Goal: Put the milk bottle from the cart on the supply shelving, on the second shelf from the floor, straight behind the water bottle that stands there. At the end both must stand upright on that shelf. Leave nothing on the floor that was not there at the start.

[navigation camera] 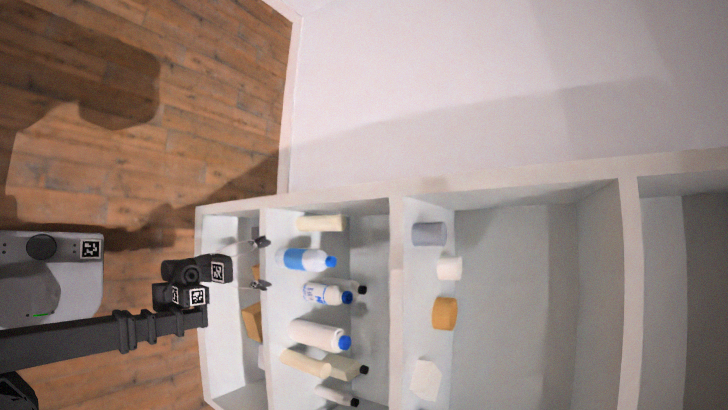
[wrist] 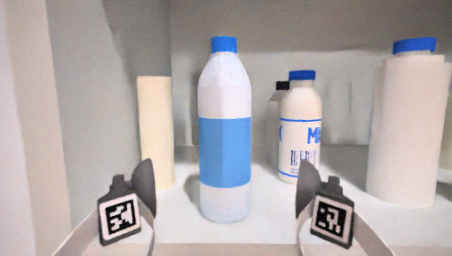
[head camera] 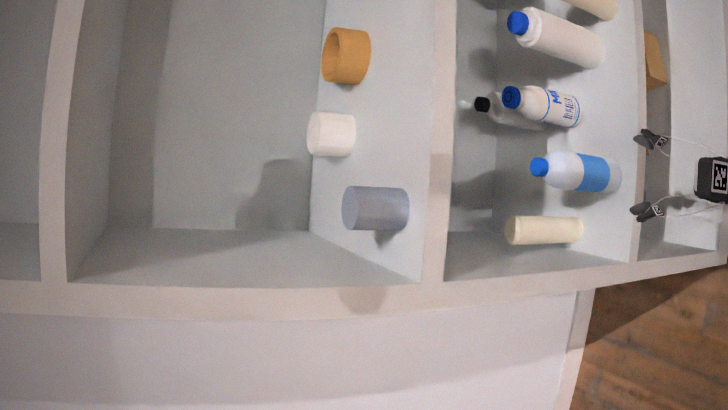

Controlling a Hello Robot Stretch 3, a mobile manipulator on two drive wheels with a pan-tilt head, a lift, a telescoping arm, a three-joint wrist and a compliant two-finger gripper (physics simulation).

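Frame: origin at the robot's base, x ahead, y down, z left, level; millimetres.
Seen in the pictures: gripper, fingertip midpoint: [navigation camera: 269, 262] [wrist: 226, 179] [head camera: 633, 174]; robot's base, origin of the base link: [navigation camera: 42, 245].
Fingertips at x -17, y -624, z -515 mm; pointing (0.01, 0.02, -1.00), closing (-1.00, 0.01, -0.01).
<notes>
Offsets run from my fingertips to a thing's middle. "spot": to the spot under its first point. Level surfaces: height alone.
The water bottle @(dx +4, dy -18, dz -123 mm) [head camera: 593, 172] [navigation camera: 304, 259] [wrist: 224, 150], with a blue cap and blue label, stands upright near the front of the shelf @(dy +90 mm) [head camera: 606, 219] [wrist: 270, 220]. The milk bottle @(dx -123, dy -4, dz -237 mm) [head camera: 560, 106] [navigation camera: 320, 293] [wrist: 300, 135], white with a blue cap, stands upright on the same shelf. In the wrist view it is right of the water bottle and farther back, not straight behind it. My gripper [head camera: 643, 173] [navigation camera: 262, 263] [wrist: 226, 179] is open and empty at the shelf's front edge, facing the water bottle. The right finger overlaps the milk bottle's lower part in the wrist view.
A cream cylinder @(dx +117, dy +1, dz -214 mm) [head camera: 545, 230] [navigation camera: 321, 223] [wrist: 156, 132] stands left of the water bottle, near the side wall. A black-capped bottle @(spot: dx -115, dy -86, dz -335 mm) [head camera: 482, 104] [navigation camera: 361, 289] [wrist: 282, 85] stands behind the milk bottle. A large white blue-capped container @(dx -252, dy -20, dz -176 mm) [head camera: 562, 40] [navigation camera: 314, 334] [wrist: 407, 130] stands to its right.
</notes>
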